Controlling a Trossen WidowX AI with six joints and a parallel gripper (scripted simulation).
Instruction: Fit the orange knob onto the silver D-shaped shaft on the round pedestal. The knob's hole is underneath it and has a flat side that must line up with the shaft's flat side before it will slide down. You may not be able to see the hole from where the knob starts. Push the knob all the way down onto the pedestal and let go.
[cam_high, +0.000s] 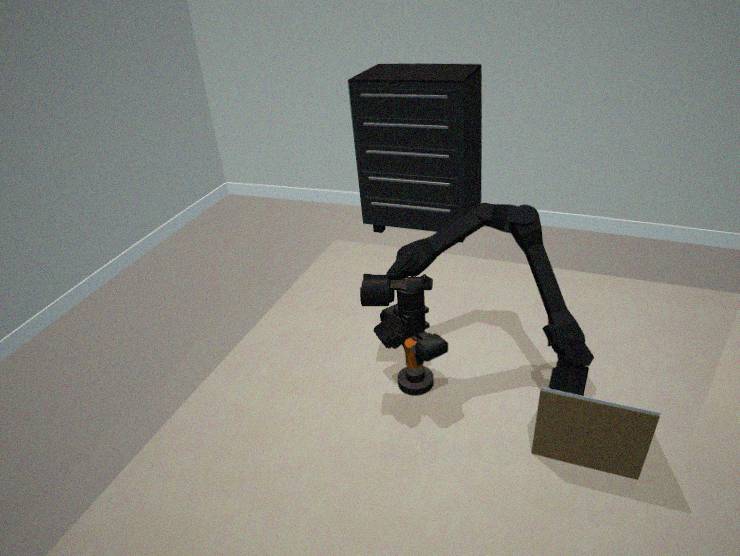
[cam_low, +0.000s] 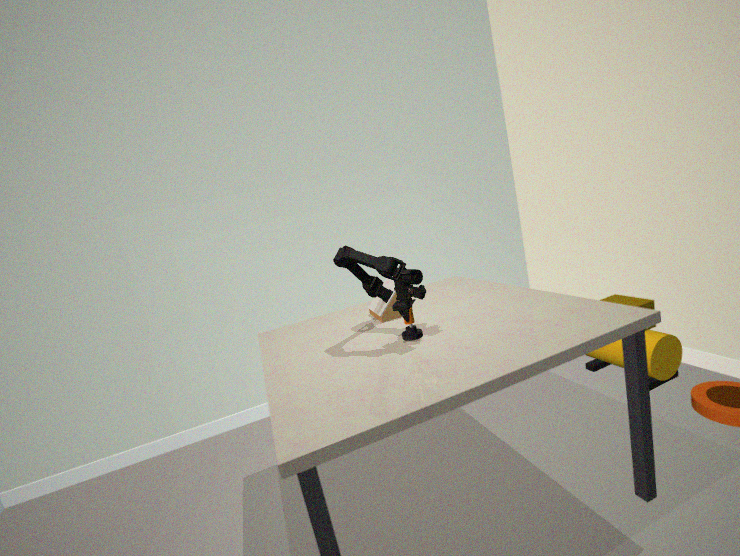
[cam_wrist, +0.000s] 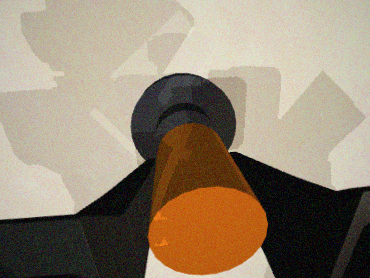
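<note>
Now: the orange knob 30 mm above my gripper tip. Round my gripper tip: dark round pedestal 40 mm below.
</note>
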